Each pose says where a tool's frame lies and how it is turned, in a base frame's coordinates. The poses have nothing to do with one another.
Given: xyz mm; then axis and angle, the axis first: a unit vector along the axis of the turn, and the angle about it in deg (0 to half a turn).
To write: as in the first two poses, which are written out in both.
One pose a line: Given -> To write
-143 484 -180 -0.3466 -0.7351 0.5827 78.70 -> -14.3 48.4 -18.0 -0.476 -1.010 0.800
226 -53 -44 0.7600 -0.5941 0.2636 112.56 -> 22.6 -5.3 -4.4 1.493 -1.167 0.518
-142 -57 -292 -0.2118 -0.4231 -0.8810 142.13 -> -14.2 -5.7 -29.2 -0.525 -1.050 -2.185
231 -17 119 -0.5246 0.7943 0.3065 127.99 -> 23.1 -1.7 11.9 -1.172 1.774 0.685
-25 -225 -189 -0.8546 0.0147 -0.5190 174.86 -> -2.5 -22.5 -18.9 -2.608 0.045 -1.584
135 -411 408 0.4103 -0.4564 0.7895 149.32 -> 13.5 -41.1 40.8 1.069 -1.189 2.058
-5 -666 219 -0.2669 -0.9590 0.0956 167.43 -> -0.5 -66.6 21.9 -0.780 -2.802 0.279
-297 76 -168 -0.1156 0.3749 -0.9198 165.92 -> -29.7 7.6 -16.8 -0.335 1.086 -2.664
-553 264 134 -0.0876 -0.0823 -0.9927 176.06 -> -55.3 26.4 13.4 -0.269 -0.253 -3.051
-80 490 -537 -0.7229 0.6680 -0.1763 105.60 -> -8.0 49.0 -53.7 -1.332 1.231 -0.325
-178 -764 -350 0.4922 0.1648 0.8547 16.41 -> -17.8 -76.4 -35.0 0.141 0.047 0.245
